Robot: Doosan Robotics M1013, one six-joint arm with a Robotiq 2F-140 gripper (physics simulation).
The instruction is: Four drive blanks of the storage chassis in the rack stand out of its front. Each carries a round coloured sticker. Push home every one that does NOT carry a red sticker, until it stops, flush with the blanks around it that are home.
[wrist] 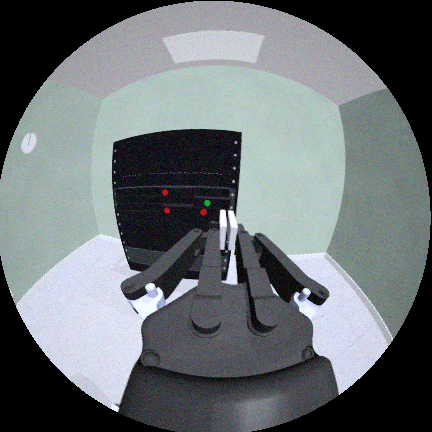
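There's a black rack in the picture, and my gripper's in there too.
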